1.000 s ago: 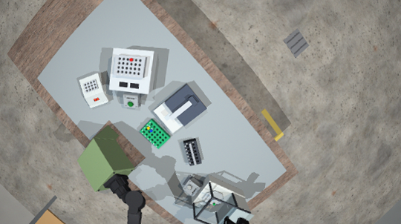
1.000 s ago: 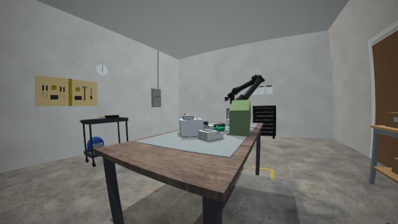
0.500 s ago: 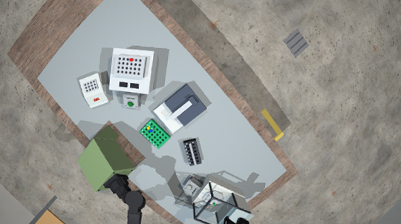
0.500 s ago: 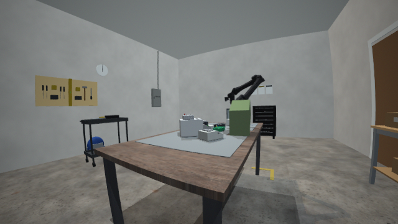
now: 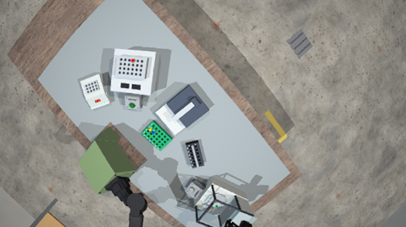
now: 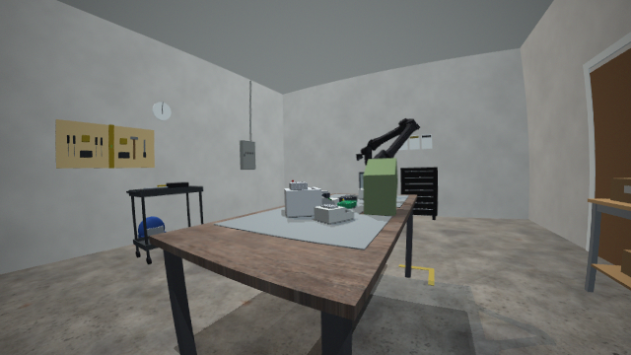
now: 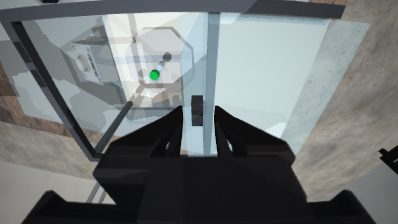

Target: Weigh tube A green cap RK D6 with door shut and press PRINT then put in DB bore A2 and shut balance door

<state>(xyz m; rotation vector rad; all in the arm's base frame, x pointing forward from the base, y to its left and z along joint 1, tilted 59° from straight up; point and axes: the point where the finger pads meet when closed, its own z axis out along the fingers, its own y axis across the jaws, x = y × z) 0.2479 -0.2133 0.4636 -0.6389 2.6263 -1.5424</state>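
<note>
The sliding door lies 30 mm to the right of my hand, 10 mm below it and 10 mm ahead of it. From my hand the other things lie so: green-capped tube: 120 mm below, 60 mm to the left, 20 mm behind; then white print key: 200 mm to the left, 150 mm below, 70 mm behind; then balance pan: 150 mm below, 60 mm to the left, 20 mm behind.
</note>
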